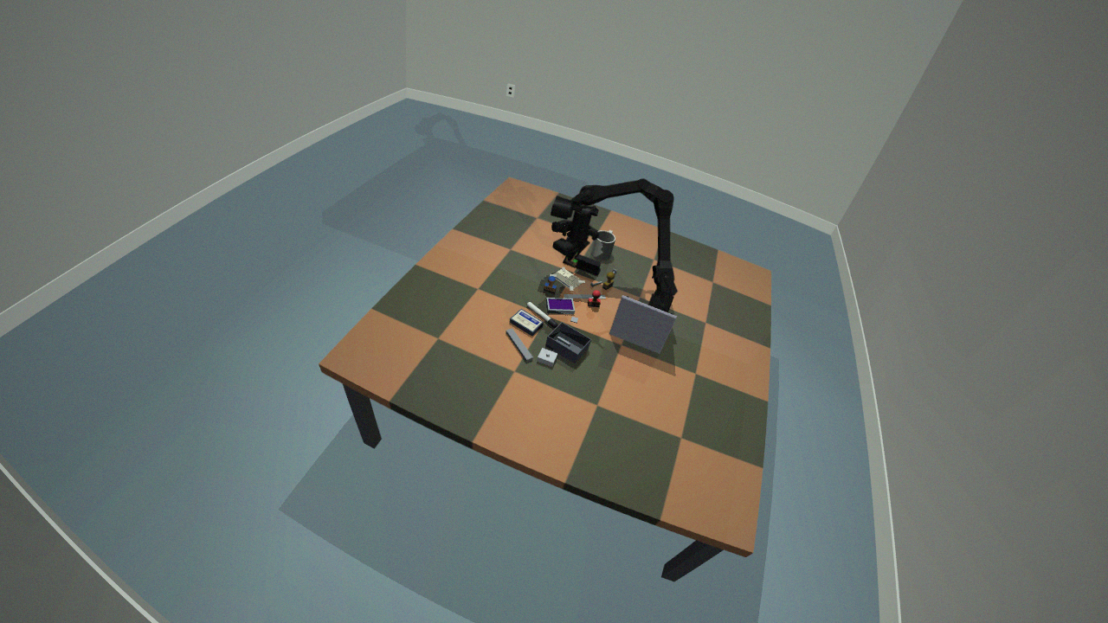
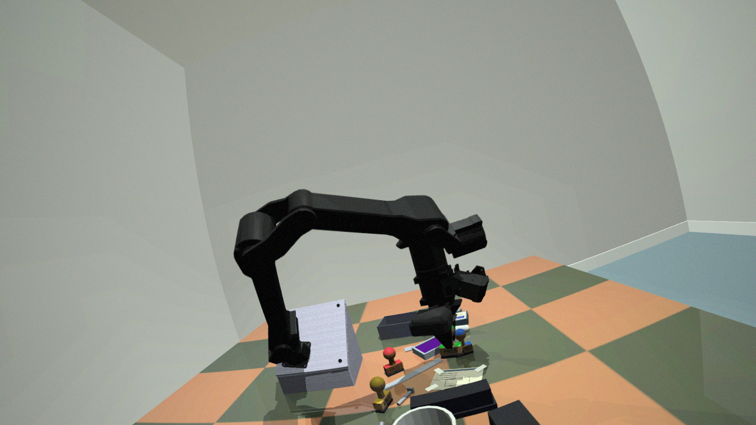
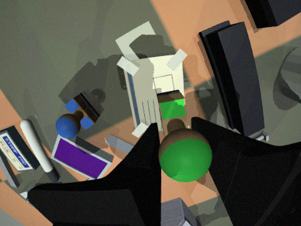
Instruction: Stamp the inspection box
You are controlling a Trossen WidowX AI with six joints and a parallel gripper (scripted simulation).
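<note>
My gripper tip is now 90 mm above the pale card and 10 mm to the right of it. The rest, counted from my gripper tip: green-knobbed stamp: right at my gripper tip; yellow stamp: 140 mm behind, 60 mm below, 50 mm to the right; blue-knobbed stamp: 110 mm to the left, 70 mm below, 20 mm ahead.
</note>
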